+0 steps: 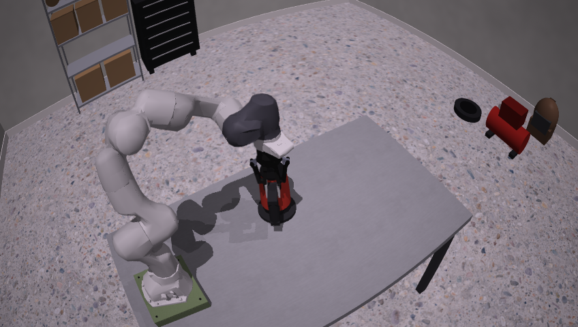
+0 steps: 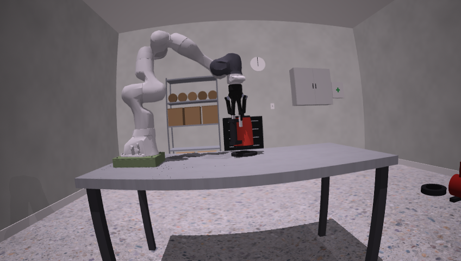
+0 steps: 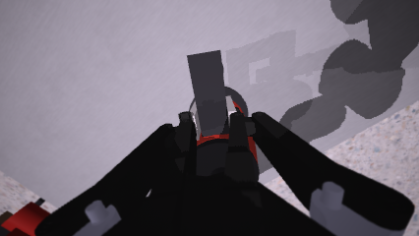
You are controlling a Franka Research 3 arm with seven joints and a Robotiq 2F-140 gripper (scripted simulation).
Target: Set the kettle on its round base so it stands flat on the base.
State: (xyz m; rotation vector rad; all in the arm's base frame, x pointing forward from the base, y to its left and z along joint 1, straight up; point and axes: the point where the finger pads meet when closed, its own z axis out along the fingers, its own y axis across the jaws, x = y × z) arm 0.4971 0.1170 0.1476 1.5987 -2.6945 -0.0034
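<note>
Right now my hand is 20 mm short of the red kettle, 30 mm to the right of it and 50 mm above it. From my hand the other things lie so: black round base: 30 mm ahead, 60 mm to the left, 180 mm below.
</note>
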